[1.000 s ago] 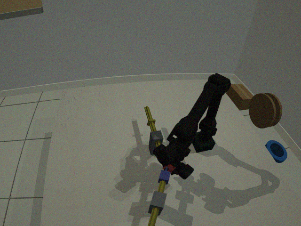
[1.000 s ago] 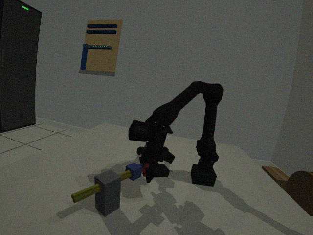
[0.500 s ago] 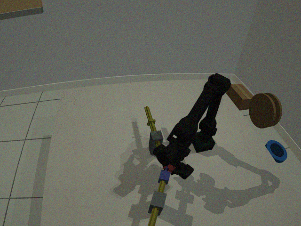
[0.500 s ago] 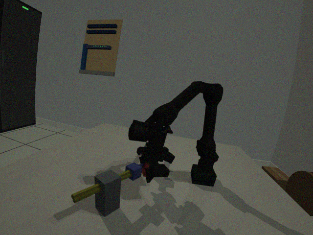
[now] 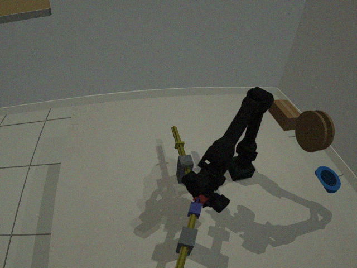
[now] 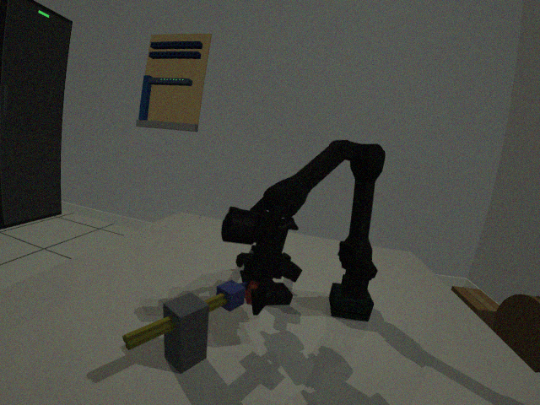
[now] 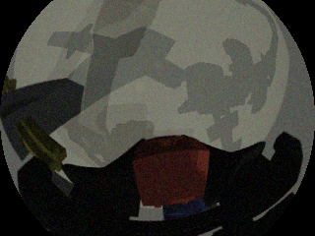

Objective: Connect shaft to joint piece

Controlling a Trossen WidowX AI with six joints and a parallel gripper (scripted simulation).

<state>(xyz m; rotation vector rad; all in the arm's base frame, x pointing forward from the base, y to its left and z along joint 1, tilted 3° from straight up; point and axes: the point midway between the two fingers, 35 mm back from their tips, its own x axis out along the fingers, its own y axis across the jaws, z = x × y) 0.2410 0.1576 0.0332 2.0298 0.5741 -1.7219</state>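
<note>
Right now the red joint piece is 4 cm above my gripper tip.
</note>
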